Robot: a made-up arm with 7 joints.
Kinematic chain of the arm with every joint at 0, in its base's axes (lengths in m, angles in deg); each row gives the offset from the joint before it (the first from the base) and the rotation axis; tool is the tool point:
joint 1: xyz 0 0 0 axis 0 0.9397 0.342
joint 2: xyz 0 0 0 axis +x
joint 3: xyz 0 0 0 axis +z
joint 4: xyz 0.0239 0 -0.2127 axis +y
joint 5: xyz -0.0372 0 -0.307 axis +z
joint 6: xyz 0 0 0 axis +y
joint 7: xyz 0 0 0 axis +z
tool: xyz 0 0 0
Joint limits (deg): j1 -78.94..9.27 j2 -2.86..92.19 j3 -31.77..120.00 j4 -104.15..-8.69 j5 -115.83..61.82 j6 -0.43..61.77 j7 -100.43..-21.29
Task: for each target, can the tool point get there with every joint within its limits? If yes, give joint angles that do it. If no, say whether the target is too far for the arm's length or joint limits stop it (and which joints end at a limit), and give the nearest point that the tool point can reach.
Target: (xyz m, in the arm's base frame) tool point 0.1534 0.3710 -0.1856
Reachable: yes | joints 2.21 22.43 58.80 -79.16 -60.91 34.14 -90.55
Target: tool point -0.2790 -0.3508 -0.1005
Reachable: no: joint limits stop it (at a limit: joint 1, joint 2, joint 3, joint 4) | nearest point 0.1447 -0.3025 0.1647 | short by 0.502 m
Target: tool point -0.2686 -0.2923 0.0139
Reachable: no: joint limits stop it (at a limit: joint 1, joint 2, joint 3, joint 4) | nearest point 0.1447 -0.3025 0.1647 | short by 0.440 m
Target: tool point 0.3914 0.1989 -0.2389
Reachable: yes | joints -25.45 30.95 5.31 -48.38 -57.70 56.69 -45.54
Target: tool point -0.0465 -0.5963 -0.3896
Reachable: no: too far | nearest point 0.1703 -0.1485 -0.4296 | short by 0.499 m
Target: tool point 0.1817 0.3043 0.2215
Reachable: yes | joints -13.10 73.80 52.58 -88.80 12.56 23.72 -44.93
